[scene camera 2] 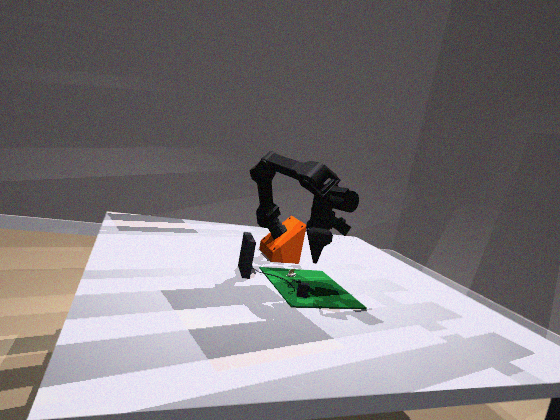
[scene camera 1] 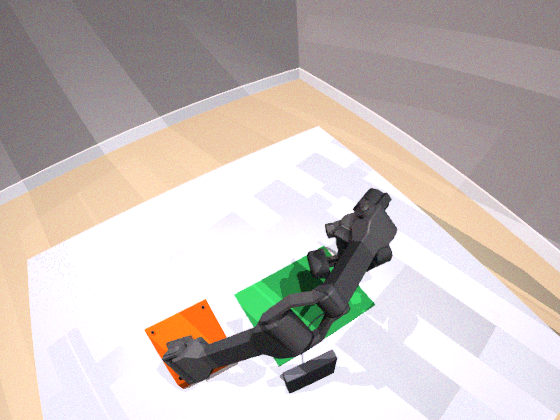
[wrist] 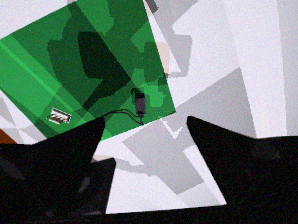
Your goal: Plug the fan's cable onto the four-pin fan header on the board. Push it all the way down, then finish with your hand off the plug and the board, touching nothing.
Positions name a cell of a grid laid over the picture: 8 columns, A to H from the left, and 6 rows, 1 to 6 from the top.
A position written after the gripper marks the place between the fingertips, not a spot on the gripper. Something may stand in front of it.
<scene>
gripper: scene camera 2 E4; scene camera 1 E4; wrist D4
</scene>
